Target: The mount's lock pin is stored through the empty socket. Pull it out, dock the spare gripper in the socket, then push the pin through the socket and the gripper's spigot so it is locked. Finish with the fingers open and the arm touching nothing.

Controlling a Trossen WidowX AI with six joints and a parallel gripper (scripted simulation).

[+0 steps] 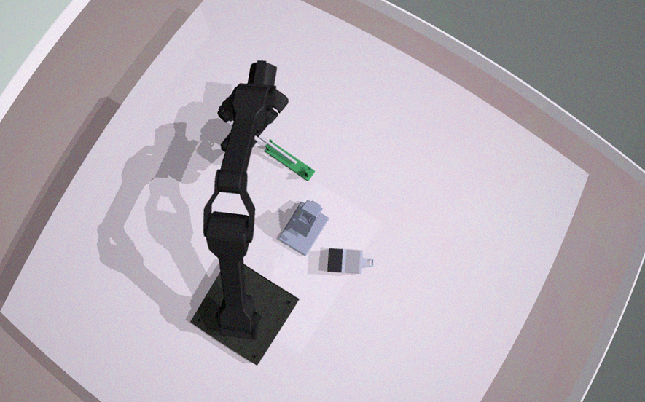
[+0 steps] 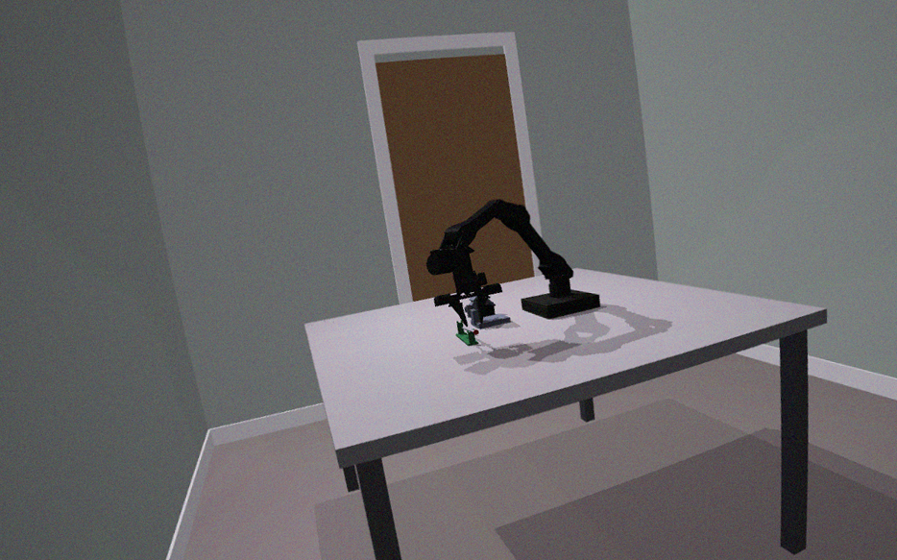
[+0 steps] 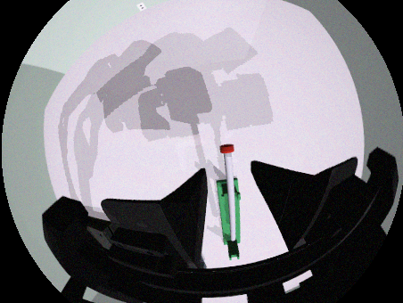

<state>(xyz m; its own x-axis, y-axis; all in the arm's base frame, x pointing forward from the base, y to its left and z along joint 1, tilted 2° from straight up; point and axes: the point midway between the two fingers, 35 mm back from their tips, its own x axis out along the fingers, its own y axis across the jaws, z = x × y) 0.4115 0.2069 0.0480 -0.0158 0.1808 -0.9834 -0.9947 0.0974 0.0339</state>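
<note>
My gripper tip is 10 cm to the left of the green cradle, 4 cm above it and 1 cm past it. Round my gripper tip: mount: 22 cm to the right, 12 cm behind, 1 cm below; then spare gripper: 36 cm to the right, 16 cm behind, 4 cm below.
</note>
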